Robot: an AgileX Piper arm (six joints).
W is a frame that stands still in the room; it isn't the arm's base.
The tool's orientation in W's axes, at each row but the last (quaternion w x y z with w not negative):
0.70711 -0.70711 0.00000 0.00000
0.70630 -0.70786 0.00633 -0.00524
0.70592 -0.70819 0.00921 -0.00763
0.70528 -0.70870 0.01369 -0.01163
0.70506 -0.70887 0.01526 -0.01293
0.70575 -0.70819 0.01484 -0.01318
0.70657 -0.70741 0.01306 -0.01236
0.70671 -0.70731 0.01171 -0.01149
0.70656 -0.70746 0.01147 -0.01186
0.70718 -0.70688 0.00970 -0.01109
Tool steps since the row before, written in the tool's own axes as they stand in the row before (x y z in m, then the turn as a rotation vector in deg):
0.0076 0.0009 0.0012 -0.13 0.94 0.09
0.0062 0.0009 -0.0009 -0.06 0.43 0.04
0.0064 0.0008 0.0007 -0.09 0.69 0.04
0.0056 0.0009 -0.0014 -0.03 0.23 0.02
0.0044 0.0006 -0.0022 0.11 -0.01 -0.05
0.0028 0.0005 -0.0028 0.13 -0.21 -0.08
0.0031 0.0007 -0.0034 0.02 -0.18 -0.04
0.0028 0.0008 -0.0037 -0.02 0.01 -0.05
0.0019 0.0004 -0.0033 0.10 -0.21 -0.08
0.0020 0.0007 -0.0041 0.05 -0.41 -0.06
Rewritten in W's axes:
0.0076 0.0012 -0.0009 -0.13 0.09 -0.94
0.0062 -0.0010 -0.0009 -0.06 0.04 -0.43
0.0064 0.0005 -0.0008 -0.09 0.04 -0.69
0.0055 -0.0016 -0.0009 -0.03 0.02 -0.23
0.0043 -0.0024 -0.0006 0.11 -0.05 0.01
0.0027 -0.0029 -0.0005 0.13 -0.08 0.21
0.0030 -0.0035 -0.0007 0.02 -0.04 0.18
0.0027 -0.0038 -0.0008 -0.02 -0.05 -0.01
0.0018 -0.0034 -0.0004 0.10 -0.08 0.21
0.0019 -0.0042 -0.0007 0.05 -0.06 0.41

